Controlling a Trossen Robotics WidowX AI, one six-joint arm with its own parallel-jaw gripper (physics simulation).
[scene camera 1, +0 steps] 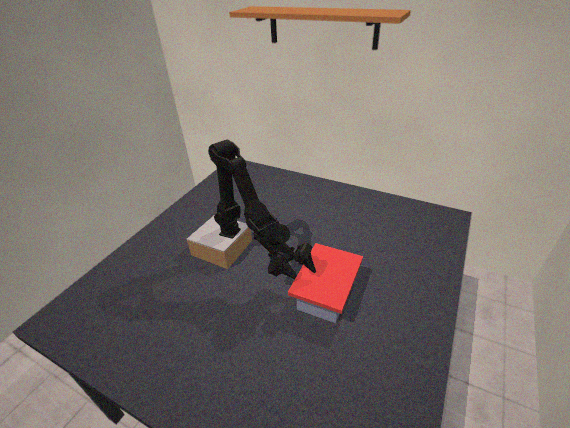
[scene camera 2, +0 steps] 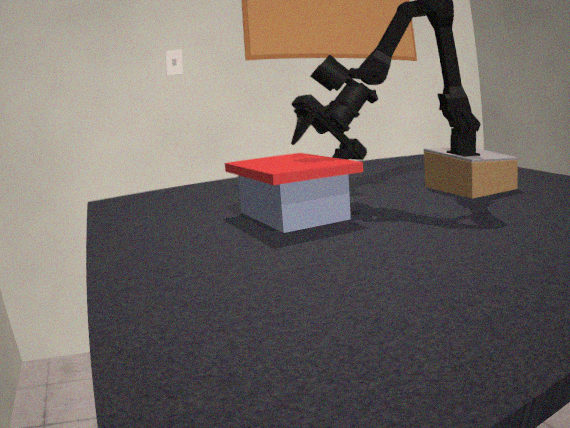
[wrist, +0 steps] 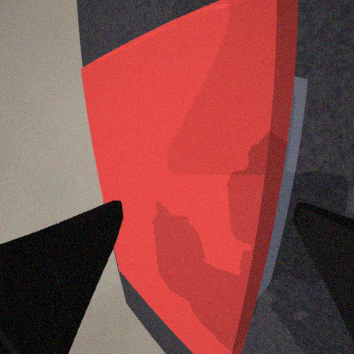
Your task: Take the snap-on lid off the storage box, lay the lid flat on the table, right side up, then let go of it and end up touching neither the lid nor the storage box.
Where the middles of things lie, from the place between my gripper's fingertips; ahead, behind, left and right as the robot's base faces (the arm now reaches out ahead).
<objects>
I see the red lid (scene camera 1: 336, 270) 6 cm ahead of my hand, 3 cm to the left of it and 1 cm below it.
</objects>
